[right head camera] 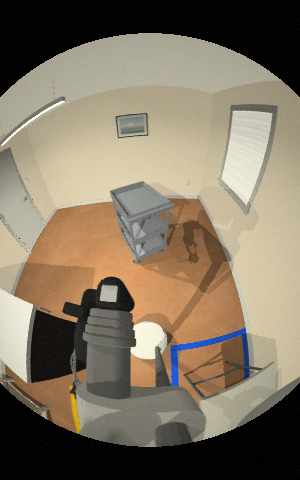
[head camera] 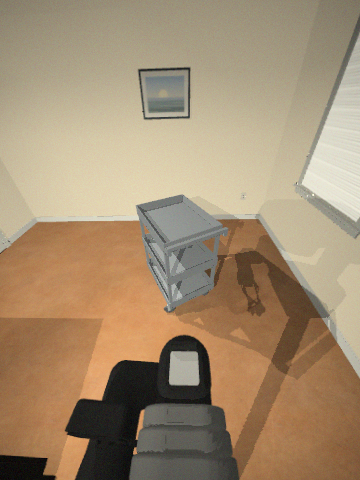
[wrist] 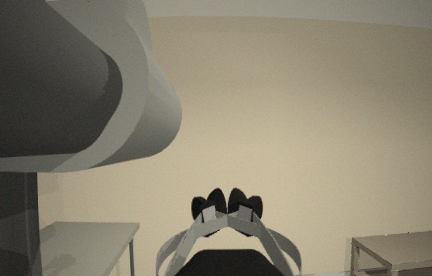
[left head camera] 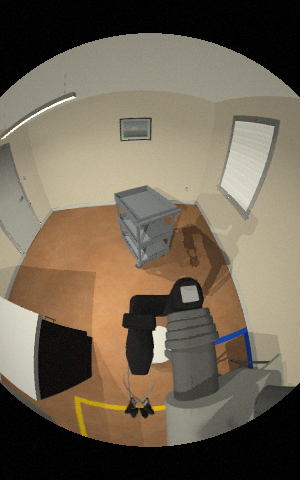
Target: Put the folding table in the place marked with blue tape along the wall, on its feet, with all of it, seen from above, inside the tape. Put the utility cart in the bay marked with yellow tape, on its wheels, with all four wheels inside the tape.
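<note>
The grey three-shelf utility cart stands upright on its wheels before the far wall, outside both tapes. The folding table is by the right wall, its pale top partly cut off by the robot's body; thin dark legs show over the blue tape. A corner of the yellow tape shows low down. My gripper is shut with nothing between its fingertips, above the yellow tape's edge in the left head view, well away from cart and table.
A large white-topped box with a black side stands at the left. A low table is at the lower left of the right head view. My white round base is beside the blue tape. A door is at the left.
</note>
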